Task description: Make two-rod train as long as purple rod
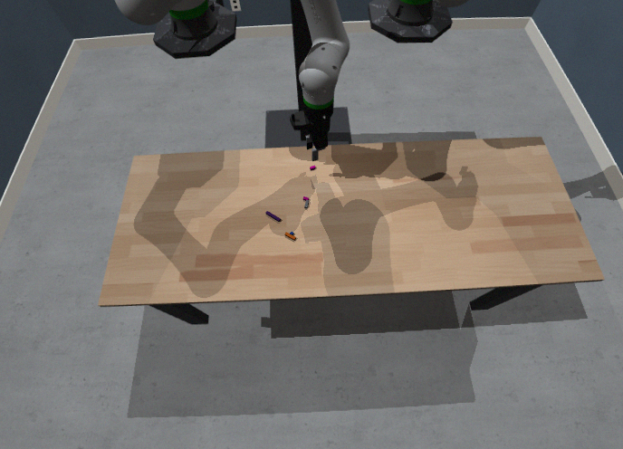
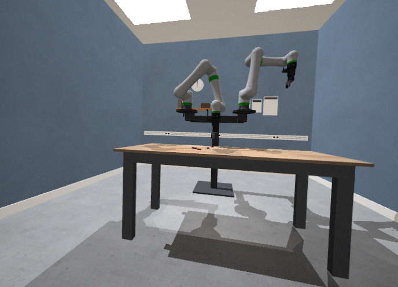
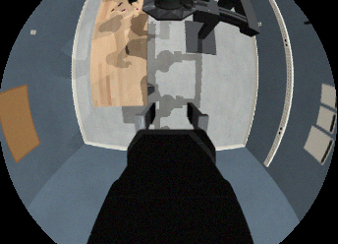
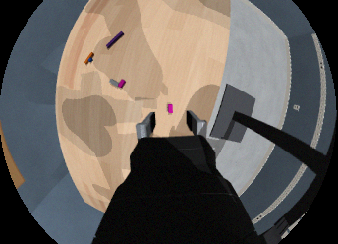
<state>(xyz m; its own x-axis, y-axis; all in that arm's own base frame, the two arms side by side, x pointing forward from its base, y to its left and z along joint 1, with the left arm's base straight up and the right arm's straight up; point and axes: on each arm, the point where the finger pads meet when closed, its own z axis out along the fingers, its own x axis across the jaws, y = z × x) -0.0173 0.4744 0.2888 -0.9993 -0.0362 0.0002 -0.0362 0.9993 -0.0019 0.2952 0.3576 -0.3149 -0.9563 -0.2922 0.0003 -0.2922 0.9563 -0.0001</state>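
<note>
Now: right hand 280 mm short of the orange rod, 110 mm above it and 100 mm to the left of it. Also, from my right hand: small blue rod 270 mm ahead, 110 mm below, 90 mm to the right; grey rod 160 mm ahead, 110 mm below, 30 mm to the right; purple rod 200 mm ahead, 160 mm to the right, 110 mm below.
</note>
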